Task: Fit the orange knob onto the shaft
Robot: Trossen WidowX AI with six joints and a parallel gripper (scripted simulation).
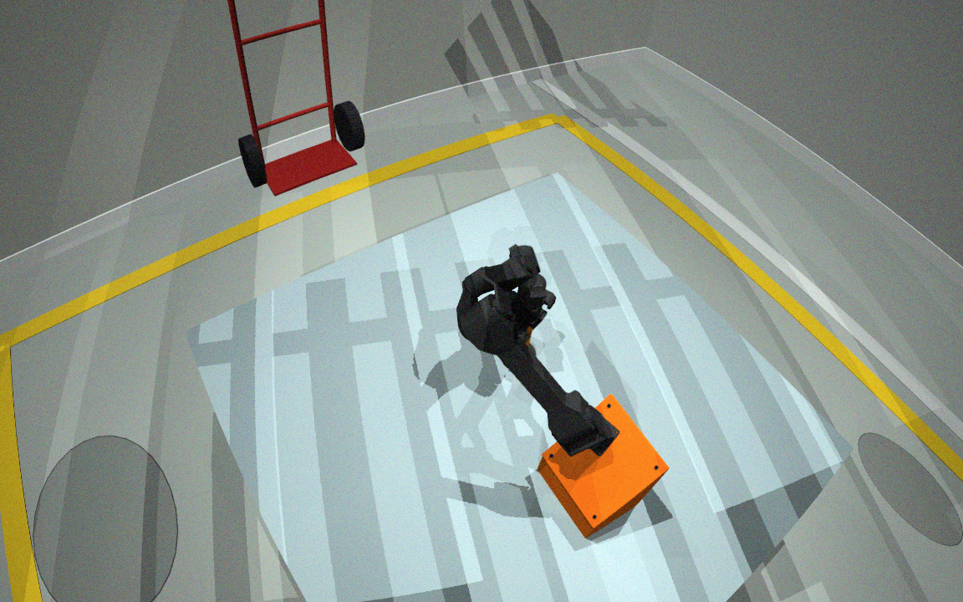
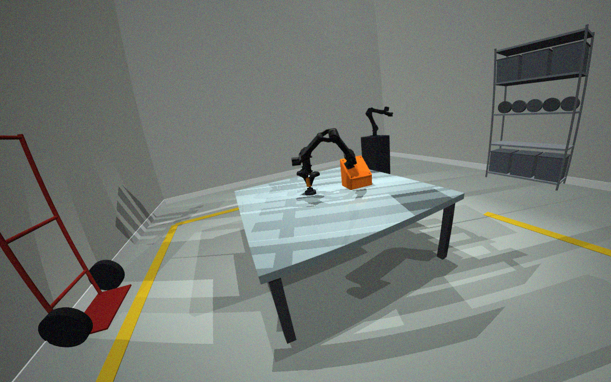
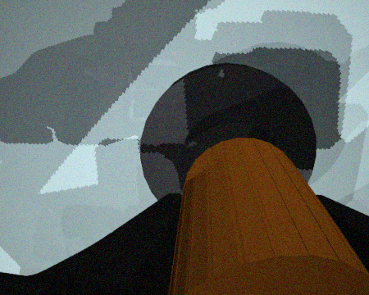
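The round dark pedestal lies 4 cm below my gripper tip. The rest, counted from my gripper tip: orange knob 2 cm above.
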